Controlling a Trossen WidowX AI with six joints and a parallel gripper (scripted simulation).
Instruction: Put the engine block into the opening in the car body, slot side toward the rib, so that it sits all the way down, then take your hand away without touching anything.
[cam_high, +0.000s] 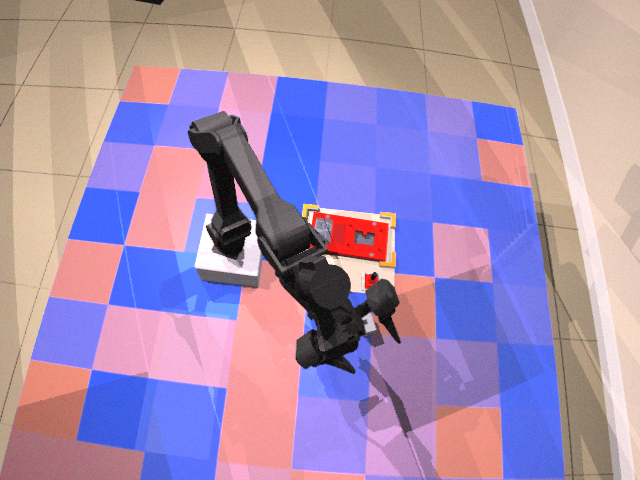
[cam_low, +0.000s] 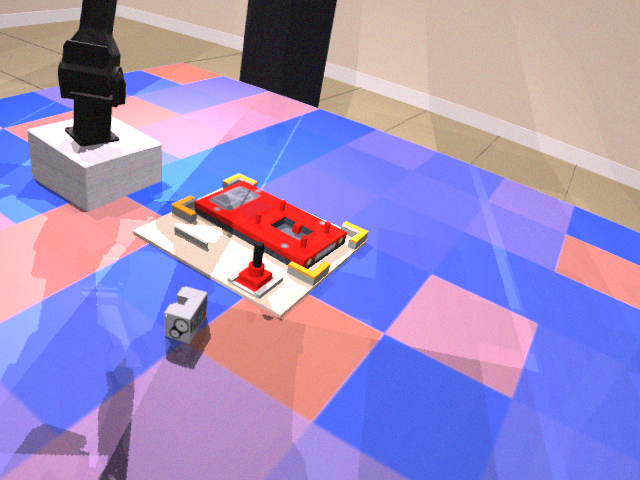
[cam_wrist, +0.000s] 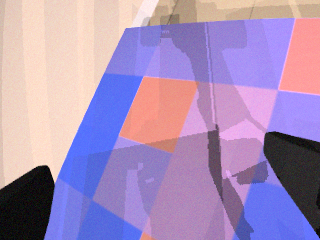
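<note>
The grey engine block is 310 mm below my gripper tip and 150 mm to the left of it.
</note>
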